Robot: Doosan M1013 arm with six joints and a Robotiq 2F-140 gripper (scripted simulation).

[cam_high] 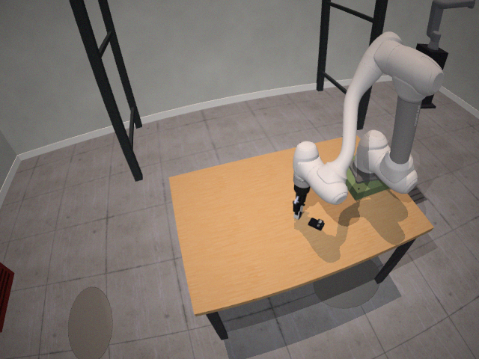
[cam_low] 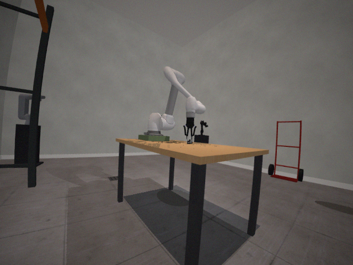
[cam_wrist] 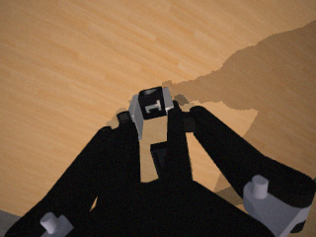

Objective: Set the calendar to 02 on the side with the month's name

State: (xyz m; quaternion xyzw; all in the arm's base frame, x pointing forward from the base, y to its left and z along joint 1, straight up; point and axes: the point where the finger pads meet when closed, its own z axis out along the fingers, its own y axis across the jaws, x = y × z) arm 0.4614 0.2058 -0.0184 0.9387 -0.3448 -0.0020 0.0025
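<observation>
My gripper is now 3 cm above the black number cube.
</observation>
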